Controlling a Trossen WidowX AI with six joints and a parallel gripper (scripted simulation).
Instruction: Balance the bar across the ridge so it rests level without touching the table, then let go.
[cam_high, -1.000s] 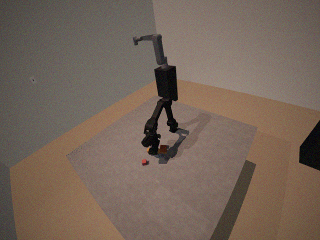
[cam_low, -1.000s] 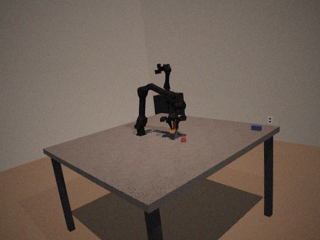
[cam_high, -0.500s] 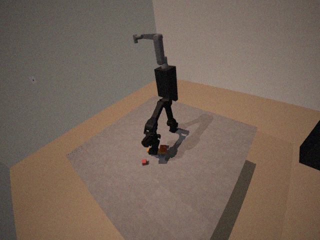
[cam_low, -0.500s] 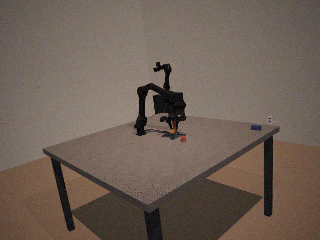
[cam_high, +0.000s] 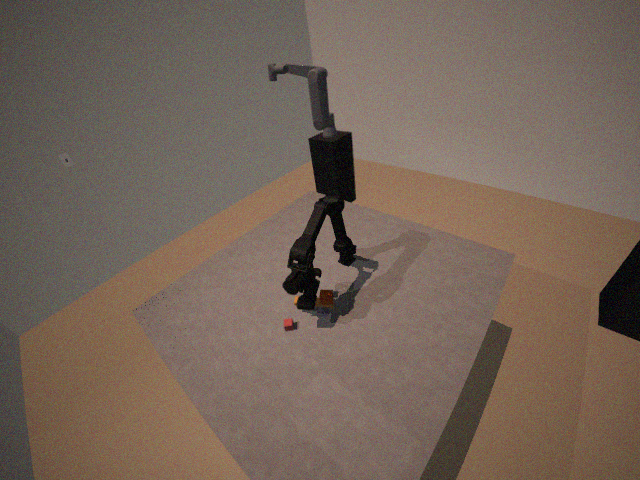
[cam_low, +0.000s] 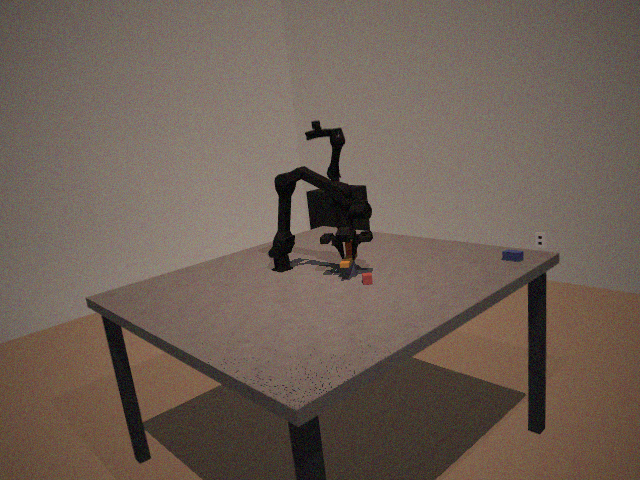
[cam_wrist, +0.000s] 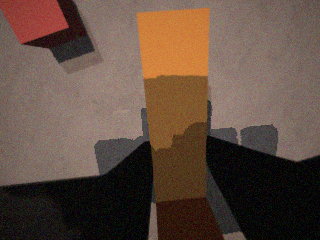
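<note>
My gripper tip is 12 cm short of the red cube, 3 cm to the left of it and 4 cm above it. The rest, counted from my gripper tip: blue block 42 cm ahead, 43 cm to the left, 4 cm below.
</note>
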